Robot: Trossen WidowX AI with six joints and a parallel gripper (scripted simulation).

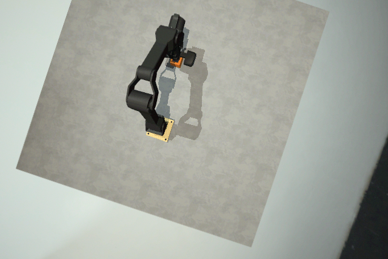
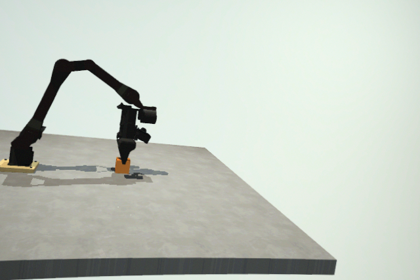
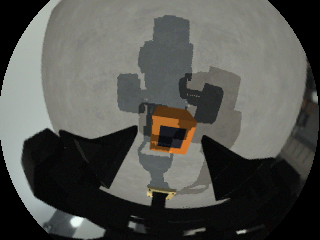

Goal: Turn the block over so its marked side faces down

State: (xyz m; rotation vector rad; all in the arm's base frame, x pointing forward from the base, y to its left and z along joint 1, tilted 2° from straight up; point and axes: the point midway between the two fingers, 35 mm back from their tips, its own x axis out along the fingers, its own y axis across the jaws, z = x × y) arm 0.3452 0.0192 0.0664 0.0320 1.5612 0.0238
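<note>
Now: the orange block right at my gripper tip.
</note>
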